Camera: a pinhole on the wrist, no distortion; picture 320 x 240 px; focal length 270.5 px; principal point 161.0 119.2 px. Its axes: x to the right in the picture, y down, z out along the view. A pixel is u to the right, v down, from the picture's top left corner.
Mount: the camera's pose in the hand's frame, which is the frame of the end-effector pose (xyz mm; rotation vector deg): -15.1 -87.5 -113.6 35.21 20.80 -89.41
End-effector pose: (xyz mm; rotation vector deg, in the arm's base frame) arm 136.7 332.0 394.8 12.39 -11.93 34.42
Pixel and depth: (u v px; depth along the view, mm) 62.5 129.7 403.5
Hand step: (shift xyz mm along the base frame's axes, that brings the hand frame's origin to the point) 24.5 -274.6 239.7
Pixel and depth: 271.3 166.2 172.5
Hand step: 133.3 -202.3 -49.7
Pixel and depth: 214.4 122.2 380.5
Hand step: 134.5 -373.1 71.8
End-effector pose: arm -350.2 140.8 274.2 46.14 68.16 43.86
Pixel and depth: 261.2 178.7 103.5
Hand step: -34.8 -93.1 -158.8
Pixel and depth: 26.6 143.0 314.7
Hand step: 232.4 -137.2 -62.8
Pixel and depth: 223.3 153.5 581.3
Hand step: 317.0 -341.5 -392.3
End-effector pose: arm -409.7 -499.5 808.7 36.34 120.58 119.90
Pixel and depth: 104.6 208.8 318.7
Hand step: -11.8 202.8 -222.1
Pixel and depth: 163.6 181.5 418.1
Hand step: 0.1 232.5 -340.0
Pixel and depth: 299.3 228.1 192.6
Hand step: -91.1 15.4 -271.9
